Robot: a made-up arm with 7 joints.
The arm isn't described. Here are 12 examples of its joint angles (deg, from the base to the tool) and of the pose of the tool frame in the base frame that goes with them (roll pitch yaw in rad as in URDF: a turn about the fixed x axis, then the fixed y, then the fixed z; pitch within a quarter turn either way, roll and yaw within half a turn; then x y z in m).
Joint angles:
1: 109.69 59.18 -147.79 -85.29 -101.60 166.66 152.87
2: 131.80 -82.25 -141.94 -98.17 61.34 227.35 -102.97
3: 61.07 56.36 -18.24 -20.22 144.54 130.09 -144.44
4: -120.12 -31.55 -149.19 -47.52 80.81 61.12 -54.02
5: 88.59 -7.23 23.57 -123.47 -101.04 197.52 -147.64
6: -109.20 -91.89 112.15 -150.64 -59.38 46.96 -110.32
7: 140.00 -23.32 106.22 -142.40 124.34 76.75 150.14
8: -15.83 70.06 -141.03 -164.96 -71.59 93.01 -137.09
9: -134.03 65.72 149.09 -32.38 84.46 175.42 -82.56
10: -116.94 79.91 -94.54 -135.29 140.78 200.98 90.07
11: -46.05 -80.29 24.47 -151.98 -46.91 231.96 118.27
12: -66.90 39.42 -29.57 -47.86 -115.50 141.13 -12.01
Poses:
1: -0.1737 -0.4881 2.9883 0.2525 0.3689 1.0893
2: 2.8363 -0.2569 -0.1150 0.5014 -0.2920 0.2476
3: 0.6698 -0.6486 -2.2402 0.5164 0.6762 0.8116
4: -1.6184 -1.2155 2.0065 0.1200 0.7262 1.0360
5: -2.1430 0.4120 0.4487 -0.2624 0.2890 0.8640
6: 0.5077 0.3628 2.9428 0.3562 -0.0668 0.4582
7: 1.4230 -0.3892 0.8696 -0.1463 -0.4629 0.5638
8: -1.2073 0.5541 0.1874 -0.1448 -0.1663 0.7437
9: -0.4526 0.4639 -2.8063 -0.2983 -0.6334 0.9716
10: -1.3477 1.0631 0.1845 -0.3575 -0.0190 0.6586
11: -0.7900 -0.9631 -1.8957 -0.0078 0.2875 0.8557
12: 0.8624 0.6523 -1.0102 0.1926 -0.7696 0.8502
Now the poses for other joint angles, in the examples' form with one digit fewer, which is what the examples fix.
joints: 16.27 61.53 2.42 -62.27 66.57 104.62 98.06
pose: 2.216 0.781 -2.346 0.845 0.238 0.443
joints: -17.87 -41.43 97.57 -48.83 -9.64 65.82 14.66
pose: 2.322 -0.377 1.328 -0.378 0.589 1.062
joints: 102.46 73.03 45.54 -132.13 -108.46 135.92 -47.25
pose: 3.118 -0.028 -1.357 -0.438 0.148 0.319
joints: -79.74 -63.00 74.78 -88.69 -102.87 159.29 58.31
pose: 0.961 0.208 1.396 0.436 0.512 0.769
